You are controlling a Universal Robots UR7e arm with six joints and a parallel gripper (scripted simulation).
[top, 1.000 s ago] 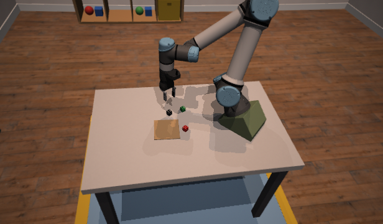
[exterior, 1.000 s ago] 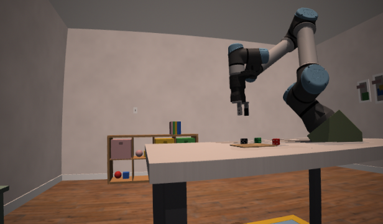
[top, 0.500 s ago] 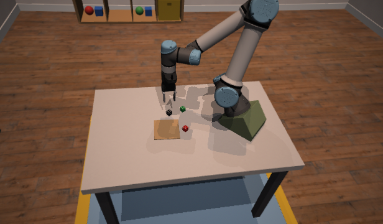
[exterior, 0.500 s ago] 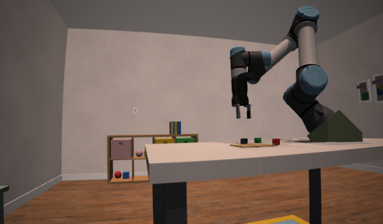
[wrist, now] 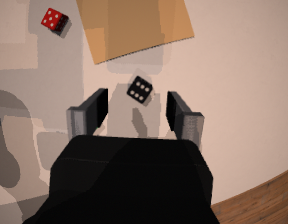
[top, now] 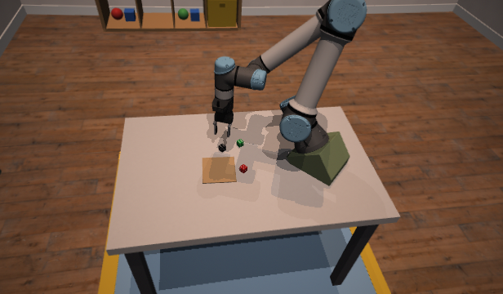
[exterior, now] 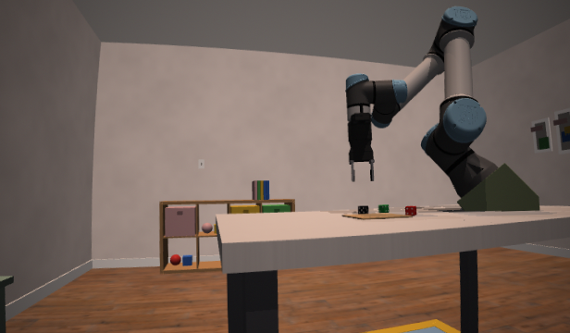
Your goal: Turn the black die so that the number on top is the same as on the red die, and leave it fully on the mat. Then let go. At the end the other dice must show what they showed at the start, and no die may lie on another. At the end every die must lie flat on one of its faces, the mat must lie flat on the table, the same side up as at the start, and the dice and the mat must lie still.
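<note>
The black die is 110 mm below my hand. From my hand the other things lie so: red die 40 mm behind, 140 mm to the left, 110 mm below; green die 90 mm behind, 110 mm below; tan mat 60 mm ahead, 100 mm to the left, 120 mm below.
</note>
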